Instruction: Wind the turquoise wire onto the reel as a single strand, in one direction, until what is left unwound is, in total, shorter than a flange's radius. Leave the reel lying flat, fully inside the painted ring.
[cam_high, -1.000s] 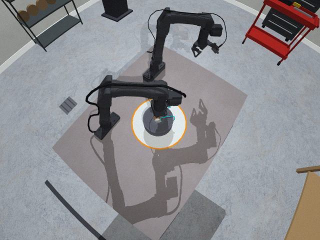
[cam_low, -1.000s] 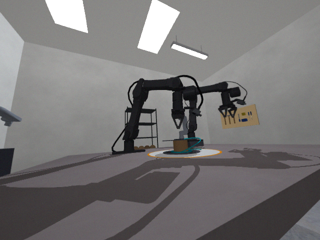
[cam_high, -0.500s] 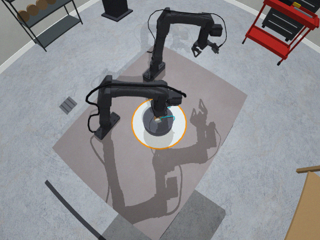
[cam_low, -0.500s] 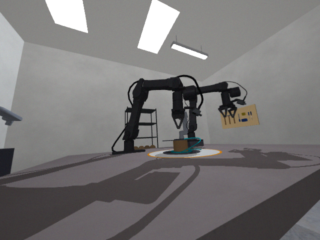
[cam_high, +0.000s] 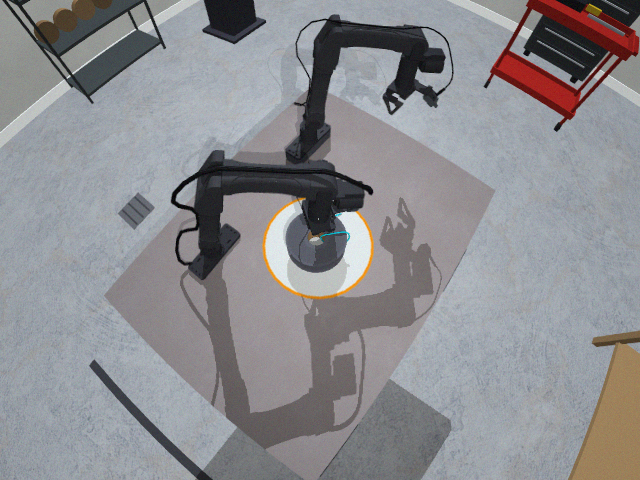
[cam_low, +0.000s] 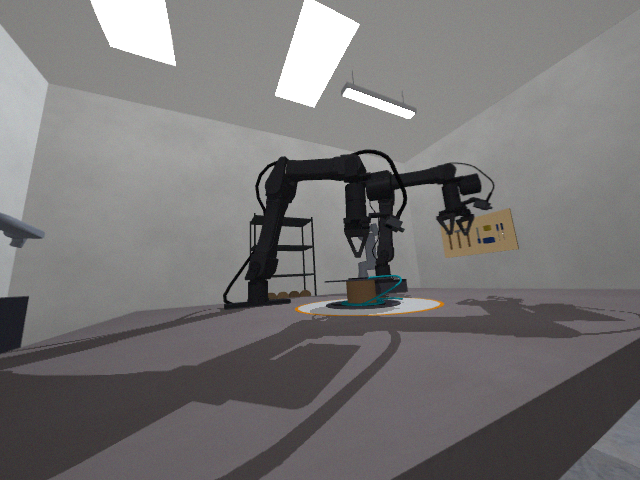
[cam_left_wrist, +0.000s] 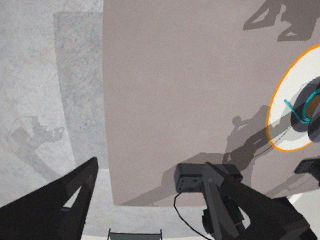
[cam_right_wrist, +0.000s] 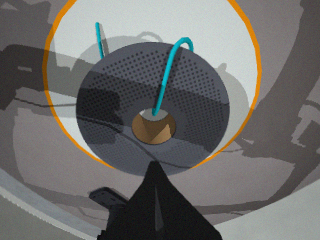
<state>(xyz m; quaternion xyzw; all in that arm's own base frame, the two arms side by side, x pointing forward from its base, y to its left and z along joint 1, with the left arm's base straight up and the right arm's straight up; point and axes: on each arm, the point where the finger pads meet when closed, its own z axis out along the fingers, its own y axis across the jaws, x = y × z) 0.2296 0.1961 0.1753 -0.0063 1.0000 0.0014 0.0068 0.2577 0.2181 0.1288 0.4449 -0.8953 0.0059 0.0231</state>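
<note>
Now: right hand 100 mm above the reel. Round my right hand: orange painted ring 130 mm below, 10 mm to the left.
</note>
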